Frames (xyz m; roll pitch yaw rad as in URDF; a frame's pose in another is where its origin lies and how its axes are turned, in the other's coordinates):
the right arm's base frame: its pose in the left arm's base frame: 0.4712 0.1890 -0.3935 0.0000 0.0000 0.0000
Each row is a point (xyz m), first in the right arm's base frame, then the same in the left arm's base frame.
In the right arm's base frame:
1: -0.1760 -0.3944 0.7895
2: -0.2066 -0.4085 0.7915
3: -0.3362 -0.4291 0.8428
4: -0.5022 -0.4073 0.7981
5: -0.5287 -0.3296 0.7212
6: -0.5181 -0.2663 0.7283
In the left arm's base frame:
1: 0.2952 -0.2054 0.3960
2: 0.2646 -0.2195 0.3980
3: 0.1350 -0.2401 0.4493
4: -0.0310 -0.2183 0.4046
5: -0.0575 -0.1406 0.3277
6: -0.0469 -0.0773 0.3348

